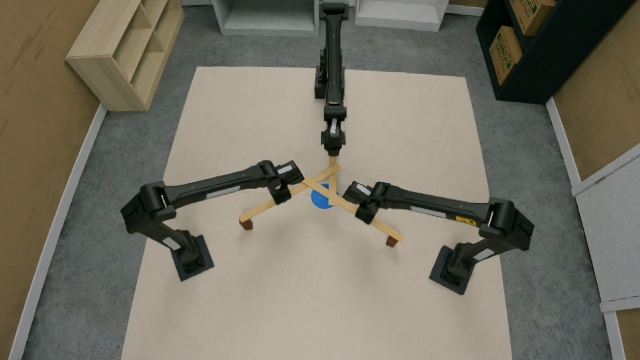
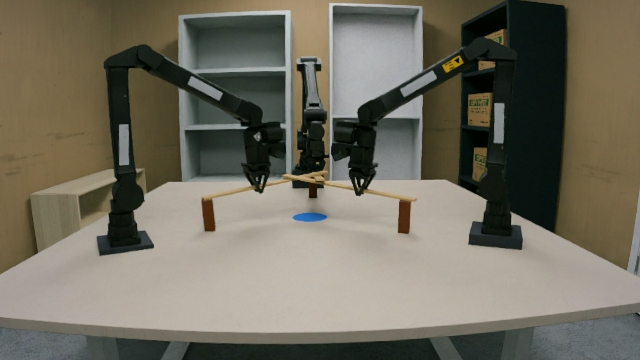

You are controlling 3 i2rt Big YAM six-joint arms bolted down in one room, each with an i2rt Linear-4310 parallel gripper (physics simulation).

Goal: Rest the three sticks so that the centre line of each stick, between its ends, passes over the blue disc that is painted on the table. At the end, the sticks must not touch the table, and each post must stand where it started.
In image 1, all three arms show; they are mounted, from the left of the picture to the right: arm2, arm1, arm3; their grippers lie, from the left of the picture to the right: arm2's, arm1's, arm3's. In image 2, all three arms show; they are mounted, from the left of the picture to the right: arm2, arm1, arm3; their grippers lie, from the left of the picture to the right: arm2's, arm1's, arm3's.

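Arm2's gripper (image 1: 282,196) (image 2: 258,188) is shut on the left stick (image 1: 257,210) (image 2: 230,192), whose outer end is at the top of the left brown post (image 1: 246,225) (image 2: 208,215). Arm3's gripper (image 1: 366,215) (image 2: 360,190) is shut on the right stick (image 1: 385,229) (image 2: 390,193), whose outer end is at the top of the right post (image 1: 392,242) (image 2: 404,217). Arm1's gripper (image 1: 333,153) is shut on the far stick (image 1: 333,184), above the far post (image 2: 313,189); its fingers are hidden. The inner ends cross, raised near the blue disc (image 1: 318,200) (image 2: 310,217).
The pale table (image 1: 310,300) (image 2: 310,285) carries all three arms. Grey shelves (image 2: 288,100) stand behind it, a dark shelf (image 2: 537,115) with boxes at the back right and a low wooden shelf (image 1: 100,45) (image 2: 55,215) at the left.
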